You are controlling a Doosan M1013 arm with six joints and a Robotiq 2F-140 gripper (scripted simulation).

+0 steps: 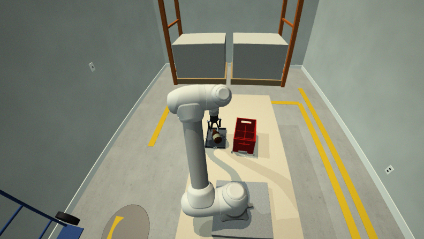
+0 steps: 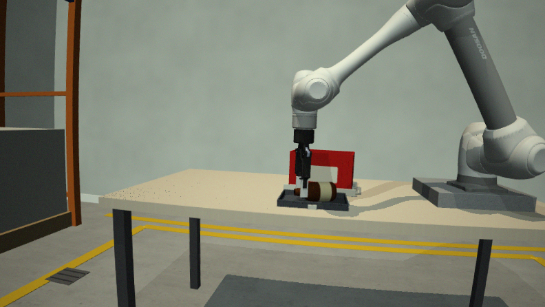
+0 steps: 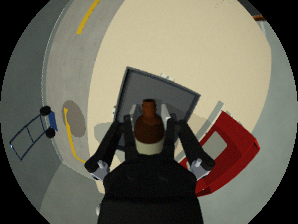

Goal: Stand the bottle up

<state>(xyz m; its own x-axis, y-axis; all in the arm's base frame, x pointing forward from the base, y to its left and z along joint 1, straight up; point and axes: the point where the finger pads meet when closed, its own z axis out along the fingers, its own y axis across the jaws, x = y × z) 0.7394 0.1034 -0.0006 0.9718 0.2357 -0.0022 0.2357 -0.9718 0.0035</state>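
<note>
Now: the bottle 5 cm behind my hand, 1 cm to the right of it and 2 cm below it. The rest, counted from my hand: tray 5 cm behind, 1 cm to the right, 5 cm below; red crate 11 cm behind, 28 cm to the right, 2 cm above.
</note>
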